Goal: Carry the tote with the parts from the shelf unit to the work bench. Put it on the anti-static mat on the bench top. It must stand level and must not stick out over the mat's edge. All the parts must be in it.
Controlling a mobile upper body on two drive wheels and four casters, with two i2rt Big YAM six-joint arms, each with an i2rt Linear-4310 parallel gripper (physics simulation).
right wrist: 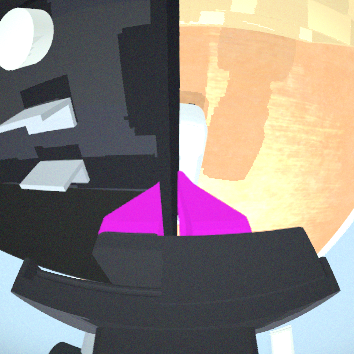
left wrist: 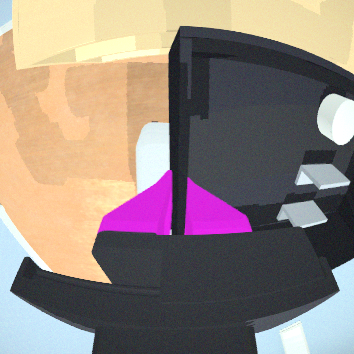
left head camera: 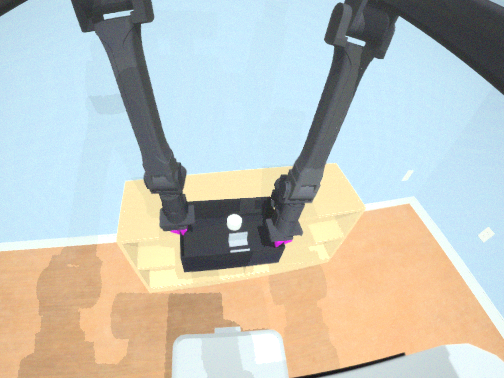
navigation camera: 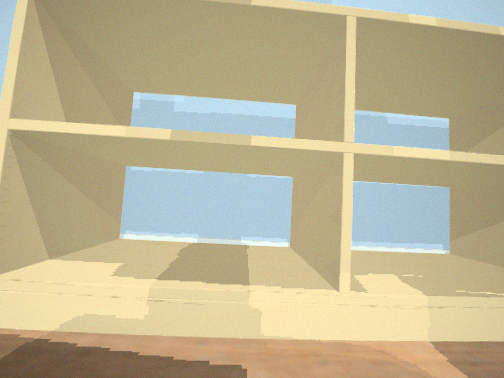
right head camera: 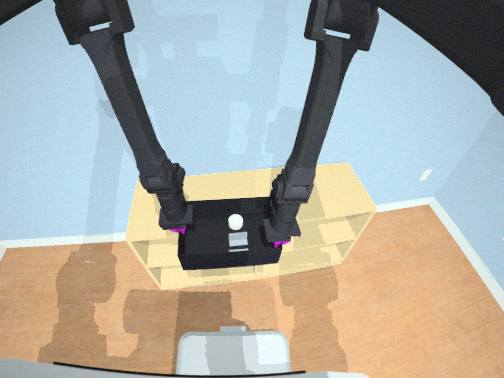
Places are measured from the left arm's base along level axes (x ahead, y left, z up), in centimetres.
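Where they show: left gripper, fingertip midpoint: (left wrist: pixel 174 177) (left head camera: pixel 182 233) (right head camera: pixel 183 232); right gripper, fingertip midpoint: (right wrist: pixel 174 178) (left head camera: pixel 276 245) (right head camera: pixel 276 245).
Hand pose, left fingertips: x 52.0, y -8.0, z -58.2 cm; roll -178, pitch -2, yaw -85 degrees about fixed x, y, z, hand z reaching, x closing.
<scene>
After its pixels a point has its place.
The black tote (left head camera: pixel 229 240) @(x 51.1, y -23.1, z -61.4 cm) hangs between my two grippers, in front of and above the tan shelf unit (left head camera: pixel 240 219). My left gripper (left head camera: pixel 178 231) @(x 52.0, y -8.0, z -58.2 cm) is shut on the tote's left wall (left wrist: pixel 178 140) @(x 57.1, y -7.4, z -52.5 cm). My right gripper (left head camera: pixel 281 242) @(x 47.4, y -38.0, z -59.6 cm) is shut on the tote's right wall (right wrist: pixel 168 123). In the tote lie a white cylinder (left head camera: pixel 234 221) @(x 57.8, y -25.1, z -60.1 cm) and two grey flat parts (left head camera: pixel 238 240) @(x 51.3, y -26.1, z -61.9 cm). They also show in the left wrist view (left wrist: pixel 335 119) @(x 58.2, y -23.0, z -60.0 cm) and the right wrist view (right wrist: pixel 24 38) @(x 57.9, y -26.7, z -60.1 cm). The tote also shows in the right head view (right head camera: pixel 229 240) @(x 51.1, y -23.0, z -61.7 cm). The bench and the mat are not in view.
The shelf unit (navigation camera: pixel 252 170) @(x 95.3, y -16.9, z -108.4 cm) stands against the light blue wall, with open compartments in two rows. A wooden floor (left head camera: pixel 366 284) @(x 56.7, y -120.7, z -141.0 cm) lies in front of it. My grey base (left head camera: pixel 227 353) @(x 22.2, y -21.6, z -115.0 cm) shows at the bottom edge. A room corner (left head camera: pixel 412 199) @(x 128.6, y -205.8, z -134.7 cm) lies at the right.
</scene>
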